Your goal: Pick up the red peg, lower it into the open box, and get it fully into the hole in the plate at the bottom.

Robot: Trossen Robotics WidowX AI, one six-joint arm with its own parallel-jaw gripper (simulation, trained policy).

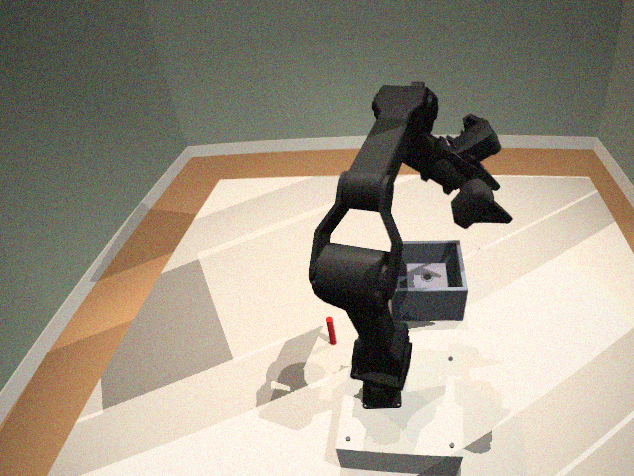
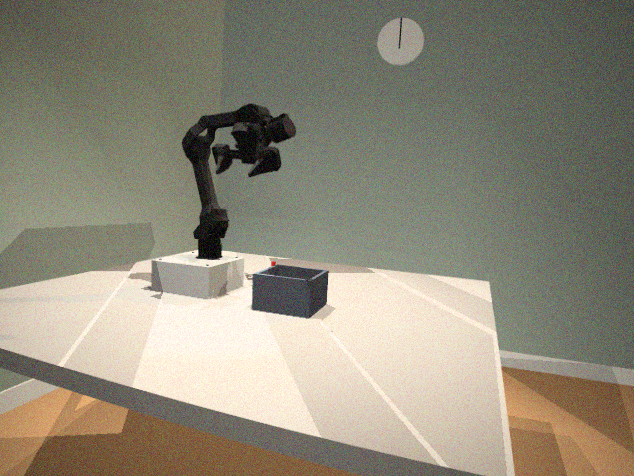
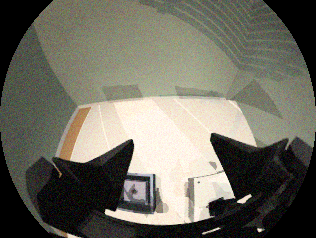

Note:
I see my gripper (image 1: 504,203) and a plate (image 1: 421,275).
My gripper is seen too in image 2 (image 2: 232,174) and in image 3 (image 3: 173,140). Image 2 does not show the plate, which is hidden by a dark grey box.

